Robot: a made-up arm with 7 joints.
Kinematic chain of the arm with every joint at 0, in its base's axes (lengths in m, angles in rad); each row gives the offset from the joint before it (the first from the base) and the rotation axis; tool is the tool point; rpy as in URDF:
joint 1: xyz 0 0 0.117 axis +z
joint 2: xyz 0 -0.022 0.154 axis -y
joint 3: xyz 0 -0.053 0.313 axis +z
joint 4: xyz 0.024 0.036 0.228 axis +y
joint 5: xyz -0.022 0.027 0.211 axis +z
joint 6: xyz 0 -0.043 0.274 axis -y
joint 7: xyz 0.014 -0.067 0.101 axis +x
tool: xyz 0 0 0 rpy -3.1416 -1.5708 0
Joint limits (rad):
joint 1: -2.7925..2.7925
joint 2: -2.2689..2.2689
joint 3: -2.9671..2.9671
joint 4: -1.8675..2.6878
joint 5: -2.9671..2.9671
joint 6: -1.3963..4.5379
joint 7: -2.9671..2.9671
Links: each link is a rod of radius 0.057 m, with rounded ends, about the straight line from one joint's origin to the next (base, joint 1, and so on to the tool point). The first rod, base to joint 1, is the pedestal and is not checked.
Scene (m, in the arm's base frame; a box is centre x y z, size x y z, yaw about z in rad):
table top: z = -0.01
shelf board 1: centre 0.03 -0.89 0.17 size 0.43 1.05 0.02 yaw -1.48
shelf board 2: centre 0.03 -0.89 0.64 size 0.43 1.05 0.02 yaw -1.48
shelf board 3: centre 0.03 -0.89 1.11 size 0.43 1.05 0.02 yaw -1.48
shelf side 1: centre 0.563 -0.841 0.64 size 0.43 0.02 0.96 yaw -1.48
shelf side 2: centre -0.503 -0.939 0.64 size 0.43 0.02 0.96 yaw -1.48
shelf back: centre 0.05 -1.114 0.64 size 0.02 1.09 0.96 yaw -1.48
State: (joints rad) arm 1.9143 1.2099 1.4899 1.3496 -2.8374 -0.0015 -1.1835
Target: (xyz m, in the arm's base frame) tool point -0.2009 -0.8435 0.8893
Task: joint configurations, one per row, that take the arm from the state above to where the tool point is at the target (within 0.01 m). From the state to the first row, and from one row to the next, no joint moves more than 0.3 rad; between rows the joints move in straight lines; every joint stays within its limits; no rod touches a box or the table.
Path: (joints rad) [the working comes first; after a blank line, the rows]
Joints at the target: 1.7341 0.8471 1.3485 0.8038 -2.7184 -0.0632 -1.1835
Straight joint move there: touches shelf board 2.

1: 2.0028 1.1727 1.4023 1.5996 -2.8794 0.0372 -1.1835
2: 2.0913 1.1356 1.3147 1.8496 -2.9215 0.0760 -1.1835
3: 2.1798 1.0984 1.2271 2.0996 -2.9635 0.1147 -1.1835
4: 2.1979 0.9397 1.0850 1.8051 -2.8826 0.0553 -1.1835
5: 2.2159 0.7809 0.9430 1.5105 -2.8016 -0.0041 -1.1835
6: 2.0553 0.8030 1.0782 1.2749 -2.7739 -0.0238 -1.1835
7: 1.8947 0.8251 1.2133 1.0394 -2.7461 -0.0435 -1.1835
8: 1.7341 0.8471 1.3485 0.8038 -2.7184 -0.0632 -1.1835

